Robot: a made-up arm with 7 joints.
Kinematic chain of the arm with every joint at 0, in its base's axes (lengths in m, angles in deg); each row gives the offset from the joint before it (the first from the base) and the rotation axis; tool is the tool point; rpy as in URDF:
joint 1: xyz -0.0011 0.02 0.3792 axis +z
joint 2: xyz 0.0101 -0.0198 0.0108 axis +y
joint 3: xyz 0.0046 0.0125 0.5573 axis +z
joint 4: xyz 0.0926 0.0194 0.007 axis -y
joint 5: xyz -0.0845 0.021 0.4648 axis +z
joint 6: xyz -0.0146 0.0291 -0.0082 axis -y
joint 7: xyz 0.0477 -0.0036 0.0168 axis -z
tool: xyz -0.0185 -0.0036 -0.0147 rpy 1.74 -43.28 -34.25
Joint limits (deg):
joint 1: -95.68..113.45
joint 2: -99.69..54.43
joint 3: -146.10..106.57
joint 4: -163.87..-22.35
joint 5: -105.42..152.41
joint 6: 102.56..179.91
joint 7: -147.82..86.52
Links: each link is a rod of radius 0.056 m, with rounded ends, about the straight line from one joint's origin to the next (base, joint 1, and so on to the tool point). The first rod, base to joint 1, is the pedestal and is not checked.
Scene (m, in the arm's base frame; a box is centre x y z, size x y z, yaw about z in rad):
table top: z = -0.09
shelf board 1: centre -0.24 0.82 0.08 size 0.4 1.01 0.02 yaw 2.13
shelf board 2: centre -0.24 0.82 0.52 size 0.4 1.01 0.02 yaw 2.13
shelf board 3: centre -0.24 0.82 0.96 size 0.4 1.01 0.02 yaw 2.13
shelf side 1: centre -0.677 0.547 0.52 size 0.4 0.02 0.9 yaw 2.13
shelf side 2: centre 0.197 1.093 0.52 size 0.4 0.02 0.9 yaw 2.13
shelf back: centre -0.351 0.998 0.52 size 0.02 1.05 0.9 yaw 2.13
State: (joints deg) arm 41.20 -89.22 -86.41 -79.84 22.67 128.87 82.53
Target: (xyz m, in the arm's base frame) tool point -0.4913 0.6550 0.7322
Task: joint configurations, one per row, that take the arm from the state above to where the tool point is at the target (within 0.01 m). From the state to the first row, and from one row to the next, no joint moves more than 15 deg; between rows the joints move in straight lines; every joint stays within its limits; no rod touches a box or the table.
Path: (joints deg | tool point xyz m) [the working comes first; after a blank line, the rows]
Joints at the target: -80.81 -29.55 -146.10 -96.83 29.16 135.90 77.71
Straight joint move there: touches shelf side 1.

1: 27.51 -78.62 -92.38 -86.50 24.39 130.13 81.64 | -0.3563 -0.8182 0.5772
2: 13.82 -68.03 -98.35 -93.17 26.11 131.39 80.76 | -0.4687 -0.7084 0.6248
3: 0.14 -57.43 -104.32 -99.83 27.84 132.65 79.87 | -0.5609 -0.5797 0.6524
4: -13.55 -46.84 -110.29 -106.49 29.56 133.91 78.98 | -0.6297 -0.4330 0.6669
5: -27.24 -36.24 -116.26 -113.15 31.28 135.17 78.09 | -0.6676 -0.2712 0.6751
6: -40.93 -25.65 -122.22 -119.82 33.00 136.43 77.21 | -0.6663 -0.1030 0.6824
7: -54.62 -15.05 -128.19 -126.48 34.72 137.69 76.32 | -0.6206 0.0572 0.6921
8: -68.30 -4.46 -134.16 -133.14 36.44 138.95 75.43 | -0.5326 0.1914 0.7049
9: -81.99 6.14 -140.13 -139.81 38.17 140.21 74.55 | -0.4137 0.2831 0.7193
10: -95.68 16.74 -146.10 -146.47 39.89 141.47 73.66 | -0.2833 0.3226 0.7322
11: -91.96 5.17 -146.10 -134.06 37.21 140.08 74.67 | -0.3348 0.4072 0.7621
12: -88.24 -6.40 -146.10 -121.65 34.52 138.68 75.69 | -0.3871 0.4925 0.7737
13: -84.53 -17.97 -146.10 -109.24 31.84 137.29 76.70 | -0.4395 0.5762 0.7643
14: -80.81 -29.55 -146.10 -96.83 29.16 135.90 77.71 | -0.4913 0.6551 0.7322

